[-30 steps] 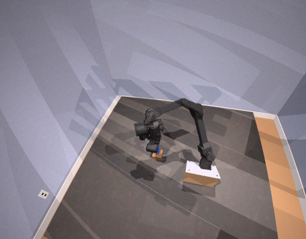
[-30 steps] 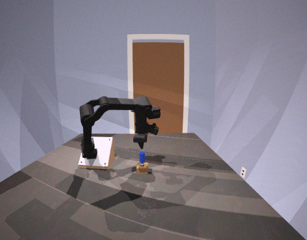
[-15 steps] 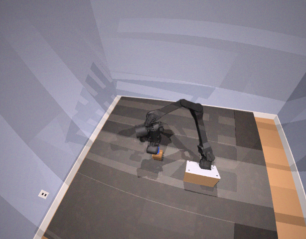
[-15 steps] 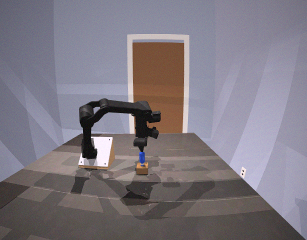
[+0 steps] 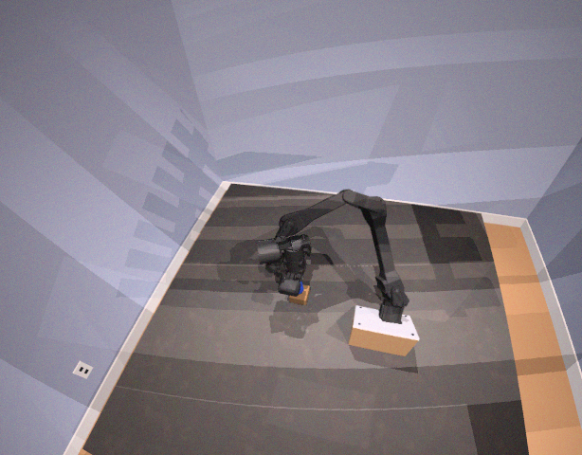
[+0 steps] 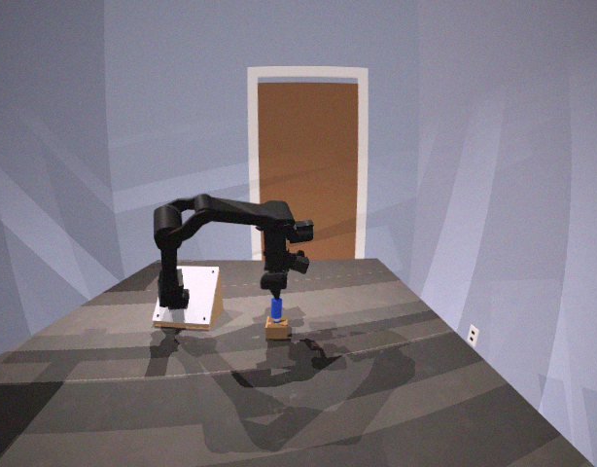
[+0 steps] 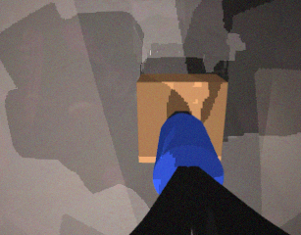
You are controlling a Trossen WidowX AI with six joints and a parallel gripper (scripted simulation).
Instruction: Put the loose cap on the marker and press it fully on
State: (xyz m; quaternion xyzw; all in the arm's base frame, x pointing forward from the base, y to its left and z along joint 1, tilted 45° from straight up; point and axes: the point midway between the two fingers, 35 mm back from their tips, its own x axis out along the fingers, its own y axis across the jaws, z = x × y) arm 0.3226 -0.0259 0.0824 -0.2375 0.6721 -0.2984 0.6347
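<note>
The blue cap lies 3 cm below my gripper tip. From my gripper tip the other things lie so: holder block: 9 cm below.
</note>
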